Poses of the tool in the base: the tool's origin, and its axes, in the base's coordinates. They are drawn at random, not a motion.
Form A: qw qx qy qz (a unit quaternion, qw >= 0); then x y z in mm.
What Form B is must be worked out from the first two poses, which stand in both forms.
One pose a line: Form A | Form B
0.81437, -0.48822, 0.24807, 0.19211, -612, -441, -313 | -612, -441, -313, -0.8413, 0.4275, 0.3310, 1.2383
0.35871, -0.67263, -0.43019, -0.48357, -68, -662, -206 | -68, -662, -206, -0.7206, -0.4609, -0.5180, 2.4078
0.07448, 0.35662, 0.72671, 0.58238, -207, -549, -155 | -207, -549, -155, 0.3576, 0.7287, 0.5840, 2.9925
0.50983, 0.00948, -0.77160, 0.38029, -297, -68, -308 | -297, -68, -308, 0.0110, -0.8969, 0.4421, 2.0716
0.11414, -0.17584, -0.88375, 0.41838, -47, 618, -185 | -47, 618, -185, -0.1770, -0.8896, 0.4211, 2.9128
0.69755, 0.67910, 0.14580, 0.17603, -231, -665, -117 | -231, -665, -117, 0.9478, 0.2035, 0.2457, 1.5976
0.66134, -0.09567, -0.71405, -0.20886, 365, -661, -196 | 365, -661, -196, -0.1275, -0.9519, -0.2784, 1.6964
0.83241, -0.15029, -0.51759, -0.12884, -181, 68, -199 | -181, 68, -199, -0.2712, -0.9340, -0.2325, 1.1747
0.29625, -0.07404, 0.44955, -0.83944, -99, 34, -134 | -99, 34, -134, -0.0775, 0.4707, -0.8789, 2.5401
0.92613, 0.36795, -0.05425, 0.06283, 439, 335, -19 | 439, 335, -19, 0.9755, -0.1438, 0.1666, 0.7735
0.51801, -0.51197, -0.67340, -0.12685, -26, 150, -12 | -26, 150, -12, -0.5985, -0.7873, -0.1483, 2.0526
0.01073, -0.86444, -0.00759, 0.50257, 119, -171, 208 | 119, -171, 208, -0.8645, -0.0076, 0.5026, 3.1201
